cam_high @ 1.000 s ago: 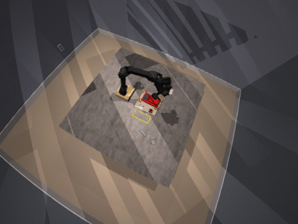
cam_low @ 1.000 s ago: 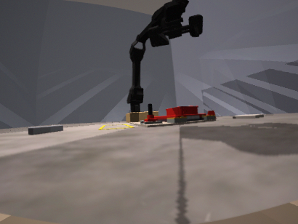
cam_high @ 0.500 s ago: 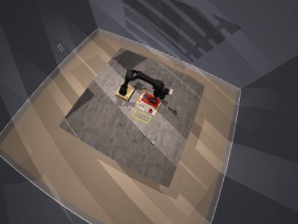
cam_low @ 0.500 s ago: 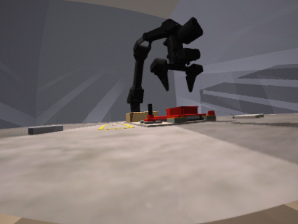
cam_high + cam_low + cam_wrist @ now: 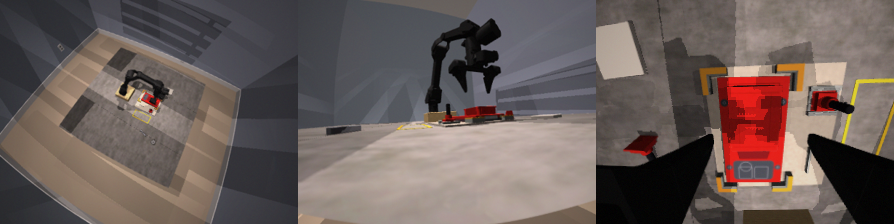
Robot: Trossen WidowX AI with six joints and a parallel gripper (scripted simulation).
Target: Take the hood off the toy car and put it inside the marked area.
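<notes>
Now: gripper tip 60 mm above the hood. Round my gripper tip: white tile 90 mm ahead, 220 mm to the left, 100 mm below.
</notes>
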